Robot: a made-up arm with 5 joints.
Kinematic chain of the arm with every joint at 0, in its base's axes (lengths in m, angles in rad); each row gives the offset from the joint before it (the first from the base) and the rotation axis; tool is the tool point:
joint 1: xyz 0 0 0.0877 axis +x
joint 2: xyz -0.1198 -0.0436 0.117 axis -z
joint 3: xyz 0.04 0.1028 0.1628 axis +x
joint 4: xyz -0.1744 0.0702 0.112 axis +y
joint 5: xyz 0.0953 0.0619 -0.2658 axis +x
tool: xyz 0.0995 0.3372 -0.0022
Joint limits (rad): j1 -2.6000..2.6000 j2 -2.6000..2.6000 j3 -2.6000..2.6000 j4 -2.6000..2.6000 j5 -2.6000..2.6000
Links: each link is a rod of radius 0.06 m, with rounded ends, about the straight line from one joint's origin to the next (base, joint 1, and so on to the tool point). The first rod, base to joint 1, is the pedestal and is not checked.
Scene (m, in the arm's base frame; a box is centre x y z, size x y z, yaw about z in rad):
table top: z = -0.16
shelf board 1: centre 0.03 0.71 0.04 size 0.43 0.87 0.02 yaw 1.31
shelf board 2: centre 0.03 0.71 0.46 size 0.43 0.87 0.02 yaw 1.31
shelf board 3: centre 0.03 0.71 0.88 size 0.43 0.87 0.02 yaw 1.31
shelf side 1: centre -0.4 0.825 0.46 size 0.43 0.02 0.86 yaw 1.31
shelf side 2: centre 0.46 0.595 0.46 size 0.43 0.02 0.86 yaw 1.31
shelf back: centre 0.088 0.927 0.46 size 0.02 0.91 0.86 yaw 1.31
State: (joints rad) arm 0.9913 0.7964 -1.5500 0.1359 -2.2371
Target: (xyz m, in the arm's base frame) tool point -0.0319 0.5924 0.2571
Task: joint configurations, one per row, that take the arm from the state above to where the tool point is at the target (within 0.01 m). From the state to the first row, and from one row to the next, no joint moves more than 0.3 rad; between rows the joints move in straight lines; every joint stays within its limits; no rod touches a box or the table.
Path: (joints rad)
1: 0.7827 1.0480 -1.4359 0.4238 -2.0890
2: 0.5741 1.2996 -1.3218 0.7117 -1.9409
3: 0.3655 1.5512 -1.2077 0.9995 -1.7927
4: 0.1569 1.8028 -1.0936 1.2874 -1.6446

